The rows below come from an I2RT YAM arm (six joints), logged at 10 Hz.
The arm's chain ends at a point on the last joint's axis. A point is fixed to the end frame.
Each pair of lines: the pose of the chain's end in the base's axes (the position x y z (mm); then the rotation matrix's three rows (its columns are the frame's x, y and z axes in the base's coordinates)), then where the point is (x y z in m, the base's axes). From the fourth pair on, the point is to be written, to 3 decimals.
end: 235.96 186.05 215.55; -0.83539 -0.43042 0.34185; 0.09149 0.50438 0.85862; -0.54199 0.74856 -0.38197
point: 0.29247 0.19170 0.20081
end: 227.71 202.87 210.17; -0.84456 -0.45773 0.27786; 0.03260 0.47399 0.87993; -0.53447 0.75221 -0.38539
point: 0.28355 0.21243 0.19492
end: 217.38 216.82 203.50; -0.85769 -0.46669 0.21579; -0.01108 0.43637 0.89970; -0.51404 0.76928 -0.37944
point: 0.27217 0.22988 0.18708
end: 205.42 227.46 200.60; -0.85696 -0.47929 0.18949; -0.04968 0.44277 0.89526; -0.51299 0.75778 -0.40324
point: 0.260 0.242 0.184
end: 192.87 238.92 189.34; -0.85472 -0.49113 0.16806; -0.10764 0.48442 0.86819; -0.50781 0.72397 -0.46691
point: 0.247 0.253 0.172
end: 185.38 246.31 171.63; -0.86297 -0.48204 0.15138; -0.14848 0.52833 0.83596; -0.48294 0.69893 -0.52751
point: 0.239 0.260 0.152
